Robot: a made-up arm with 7 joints.
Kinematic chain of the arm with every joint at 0, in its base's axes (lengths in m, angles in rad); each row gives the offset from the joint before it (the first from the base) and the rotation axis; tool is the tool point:
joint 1: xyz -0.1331 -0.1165 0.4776 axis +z
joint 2: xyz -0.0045 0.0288 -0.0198 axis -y
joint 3: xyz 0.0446 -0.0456 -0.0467 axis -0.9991 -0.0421 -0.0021
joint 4: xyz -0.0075 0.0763 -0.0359 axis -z
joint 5: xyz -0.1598 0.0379 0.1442 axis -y
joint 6: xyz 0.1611 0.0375 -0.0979 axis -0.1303 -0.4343 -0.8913
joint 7: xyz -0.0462 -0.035 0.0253 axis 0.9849 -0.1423 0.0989
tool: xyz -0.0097 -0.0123 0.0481
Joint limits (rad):
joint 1: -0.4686..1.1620
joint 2: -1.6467..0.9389
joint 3: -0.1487..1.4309
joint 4: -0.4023..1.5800
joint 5: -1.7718..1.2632
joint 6: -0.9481..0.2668
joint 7: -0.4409..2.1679
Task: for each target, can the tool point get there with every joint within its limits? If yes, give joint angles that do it. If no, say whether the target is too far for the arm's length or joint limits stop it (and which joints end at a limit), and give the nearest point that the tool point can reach.
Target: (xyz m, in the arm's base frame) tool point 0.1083 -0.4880 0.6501
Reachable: no: joint limits stop it (at a limit: joint 1, joint 3, joint 6) | nearest point -0.1128 -0.3367 0.6094 | short by 0.271 m
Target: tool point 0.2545 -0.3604 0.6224
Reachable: no: joint limits stop it (at a limit: joint 1, joint 3, joint 5, joint 6) | nearest point 0.0699 -0.2190 0.5407 | short by 0.247 m
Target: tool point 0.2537 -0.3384 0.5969
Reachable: no: joint limits stop it (at a limit: joint 1, joint 3, joint 5, joint 6) | nearest point 0.0797 -0.2111 0.5311 | short by 0.225 m
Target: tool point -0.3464 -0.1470 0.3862
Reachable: yes | joints 0.9431 -0.7090 0.2809 0.9771 -0.9583 -0.3111 1.5990
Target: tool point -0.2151 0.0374 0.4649
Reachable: yes | joints 0.6627 0.3597 0.8732 0.7063 0.5111 -0.6936 -0.1446
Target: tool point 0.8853 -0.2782 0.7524
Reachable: no: too far | nearest point 0.1269 -0.1411 0.5318 | short by 0.802 m
